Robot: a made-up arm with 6 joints.
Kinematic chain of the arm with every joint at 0, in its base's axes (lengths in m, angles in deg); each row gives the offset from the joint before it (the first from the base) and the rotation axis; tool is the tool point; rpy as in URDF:
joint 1: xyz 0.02 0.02 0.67 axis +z
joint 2: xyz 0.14 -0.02 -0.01 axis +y
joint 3: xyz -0.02 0 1.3 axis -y
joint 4: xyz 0 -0.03 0.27 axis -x
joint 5: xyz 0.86 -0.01 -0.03 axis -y
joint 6: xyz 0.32 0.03 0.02 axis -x
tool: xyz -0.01 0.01 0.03 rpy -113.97 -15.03 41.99
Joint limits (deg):
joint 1: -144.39..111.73
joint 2: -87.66..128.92
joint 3: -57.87..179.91
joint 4: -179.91..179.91
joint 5: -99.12..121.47
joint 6: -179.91..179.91
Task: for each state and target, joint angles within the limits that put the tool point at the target. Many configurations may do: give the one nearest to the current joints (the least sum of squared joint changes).
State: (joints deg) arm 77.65 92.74 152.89 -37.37 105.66 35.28
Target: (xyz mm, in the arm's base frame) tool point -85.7 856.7 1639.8
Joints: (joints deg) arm 105.62 77.97 172.39 -26.68 107.25 35.92
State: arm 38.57 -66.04 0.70 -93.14 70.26 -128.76
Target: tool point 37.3 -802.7 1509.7
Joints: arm 68.45 -87.66 -36.09 -103.88 82.83 -127.10
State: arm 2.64 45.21 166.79 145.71 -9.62 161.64
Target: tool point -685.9 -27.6 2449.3
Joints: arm -5.00 12.26 151.68 145.95 -6.35 161.78
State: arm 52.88 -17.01 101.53 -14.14 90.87 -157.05
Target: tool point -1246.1 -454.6 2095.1
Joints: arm 17.04 -22.64 110.16 -6.59 94.82 -157.43
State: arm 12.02 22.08 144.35 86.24 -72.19 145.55
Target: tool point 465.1 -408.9 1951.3
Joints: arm -4.74 55.15 179.91 97.27 -90.71 146.92
